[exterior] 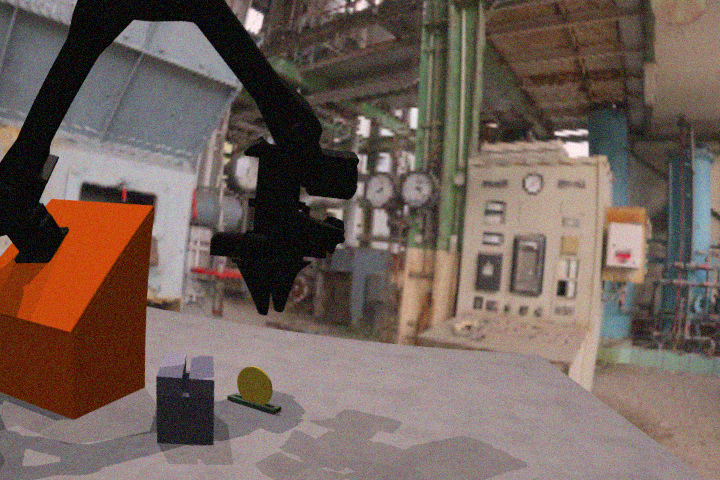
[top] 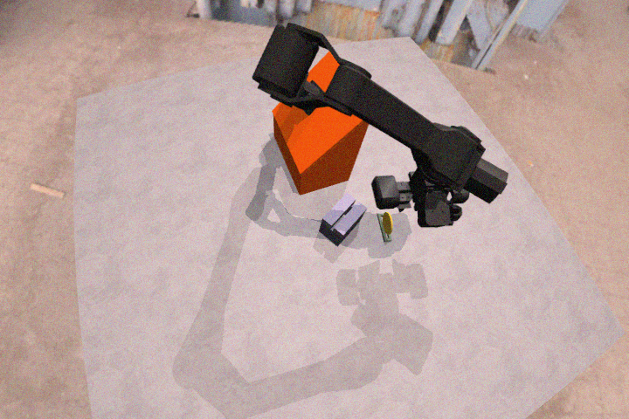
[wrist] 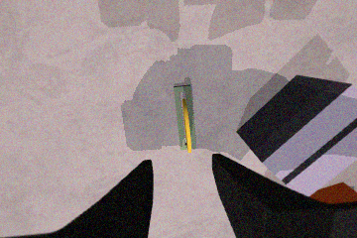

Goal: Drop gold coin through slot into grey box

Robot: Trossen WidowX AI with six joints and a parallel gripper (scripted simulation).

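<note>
My gripper tip is 100 mm above the gold coin and 20 mm past it.
</note>
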